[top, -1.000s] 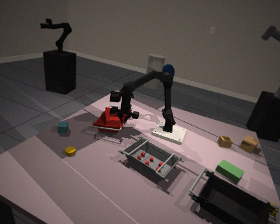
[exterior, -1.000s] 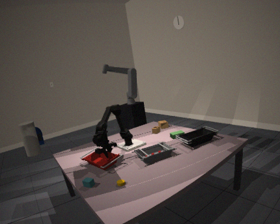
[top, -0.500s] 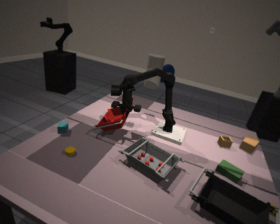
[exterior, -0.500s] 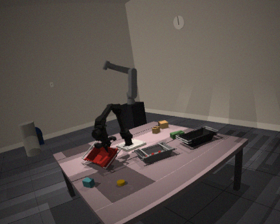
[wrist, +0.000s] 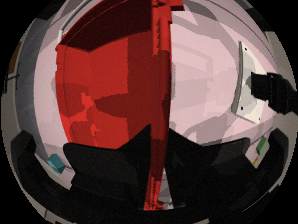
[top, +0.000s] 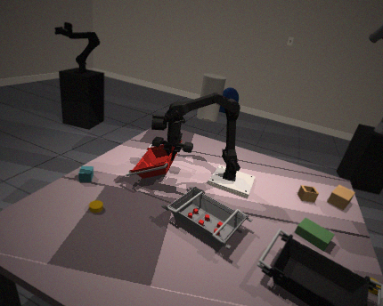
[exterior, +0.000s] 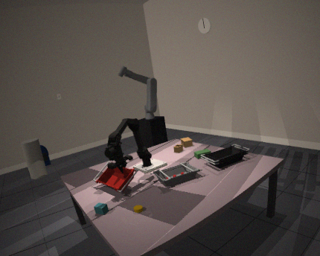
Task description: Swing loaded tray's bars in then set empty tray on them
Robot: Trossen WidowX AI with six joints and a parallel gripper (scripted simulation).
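Right now the red tray is 8 cm to the right of my gripper tip. Also, from my gripper tip: teal cube 20 cm ahead, 33 cm to the right, 6 cm below; green block 20 cm ahead, 66 cm to the left, 6 cm below.
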